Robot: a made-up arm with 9 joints. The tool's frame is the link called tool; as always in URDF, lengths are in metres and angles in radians.
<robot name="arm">
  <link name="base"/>
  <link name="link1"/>
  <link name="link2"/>
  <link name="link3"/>
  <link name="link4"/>
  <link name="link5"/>
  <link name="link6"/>
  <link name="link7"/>
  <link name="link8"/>
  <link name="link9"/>
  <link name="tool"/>
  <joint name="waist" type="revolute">
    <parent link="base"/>
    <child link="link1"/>
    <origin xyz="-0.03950 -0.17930 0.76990"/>
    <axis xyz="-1 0 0"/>
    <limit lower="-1.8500" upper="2.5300" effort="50" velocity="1.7"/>
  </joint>
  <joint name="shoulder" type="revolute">
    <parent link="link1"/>
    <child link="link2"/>
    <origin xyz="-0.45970 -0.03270 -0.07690"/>
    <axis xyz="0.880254 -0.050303 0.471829"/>
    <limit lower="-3.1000" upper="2.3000" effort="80" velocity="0.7"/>
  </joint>
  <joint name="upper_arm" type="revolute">
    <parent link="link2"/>
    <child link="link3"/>
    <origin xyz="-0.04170 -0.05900 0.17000"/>
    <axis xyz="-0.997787 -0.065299 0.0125"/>
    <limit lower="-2.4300" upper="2.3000" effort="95" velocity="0.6"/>
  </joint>
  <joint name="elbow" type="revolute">
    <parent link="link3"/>
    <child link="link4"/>
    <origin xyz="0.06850 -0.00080 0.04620"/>
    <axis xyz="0 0 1"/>
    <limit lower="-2.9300" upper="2.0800" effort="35" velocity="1.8"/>
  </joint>
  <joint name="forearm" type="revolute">
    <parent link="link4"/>
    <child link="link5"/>
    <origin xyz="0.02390 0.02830 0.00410"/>
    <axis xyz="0 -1 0"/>
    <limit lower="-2.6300" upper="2.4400" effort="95" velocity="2.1"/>
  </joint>
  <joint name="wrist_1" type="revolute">
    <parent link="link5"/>
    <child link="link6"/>
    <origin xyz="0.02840 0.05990 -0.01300"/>
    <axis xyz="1 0 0"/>
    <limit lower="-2.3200" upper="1.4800" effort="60" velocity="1.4"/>
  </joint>
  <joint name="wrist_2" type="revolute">
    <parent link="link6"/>
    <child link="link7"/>
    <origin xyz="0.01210 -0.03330 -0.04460"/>
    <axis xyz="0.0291 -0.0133 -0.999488"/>
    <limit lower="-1.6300" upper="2.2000" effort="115" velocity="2.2"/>
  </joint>
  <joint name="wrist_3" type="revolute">
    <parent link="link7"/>
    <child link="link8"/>
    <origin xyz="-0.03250 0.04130 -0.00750"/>
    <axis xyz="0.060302 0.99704 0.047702"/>
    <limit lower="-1.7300" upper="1.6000" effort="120" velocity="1.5"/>
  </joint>
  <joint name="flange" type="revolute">
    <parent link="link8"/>
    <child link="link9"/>
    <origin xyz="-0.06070 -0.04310 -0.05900"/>
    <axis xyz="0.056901 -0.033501 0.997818"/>
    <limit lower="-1.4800" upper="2.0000" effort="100" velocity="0.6"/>
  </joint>
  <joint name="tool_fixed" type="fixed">
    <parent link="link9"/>
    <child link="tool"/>
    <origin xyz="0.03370 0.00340 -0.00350" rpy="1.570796 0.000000 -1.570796"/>
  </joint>
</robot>
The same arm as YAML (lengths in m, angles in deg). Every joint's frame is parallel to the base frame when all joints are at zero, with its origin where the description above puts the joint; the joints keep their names.
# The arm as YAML. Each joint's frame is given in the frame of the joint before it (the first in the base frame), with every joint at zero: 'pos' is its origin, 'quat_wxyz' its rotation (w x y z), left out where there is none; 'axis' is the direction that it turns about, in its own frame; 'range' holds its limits. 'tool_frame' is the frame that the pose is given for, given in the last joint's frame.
length_unit: m
angle_unit: deg
joints:
  - joint: waist
    pos: [-0.0395, -0.1793, 0.7699]
    axis: [-1.0, 0.0, 0.0]
    range: [-106.0, 144.96]
  - joint: shoulder
    pos: [-0.4597, -0.0327, -0.0769]
    axis: [0.880276, -0.050299, 0.471787]
    range: [-177.62, 131.78]
  - joint: upper_arm
    pos: [-0.0417, -0.059, 0.17]
    axis: [-0.997787, -0.065299, 0.0125]
    range: [-139.23, 131.78]
  - joint: elbow
    pos: [0.0685, -0.0008, 0.0462]
    axis: [0.0, 0.0, 1.0]
    range: [-167.88, 119.18]
  - joint: forearm
    pos: [0.0239, 0.0283, 0.0041]
    axis: [0.0, -1.0, 0.0]
    range: [-150.69, 139.8]
  - joint: wrist_1
    pos: [0.0284, 0.0599, -0.013]
    axis: [1.0, 0.0, 0.0]
    range: [-132.93, 84.8]
  - joint: wrist_2
    pos: [0.0121, -0.0333, -0.0446]
    axis: [0.0291, -0.0133, -0.999488]
    range: [-93.39, 126.05]
  - joint: wrist_3
    pos: [-0.0325, 0.0413, -0.0075]
    axis: [0.060302, 0.99704, 0.047702]
    range: [-99.12, 91.67]
  - joint: flange
    pos: [-0.0607, -0.0431, -0.059]
    axis: [0.056901, -0.033501, 0.997818]
    range: [-84.8, 114.59]
tool_frame:
  pos: [0.0337, 0.0034, -0.0035]
  quat_wxyz: [0.5, 0.5, -0.5, -0.5]

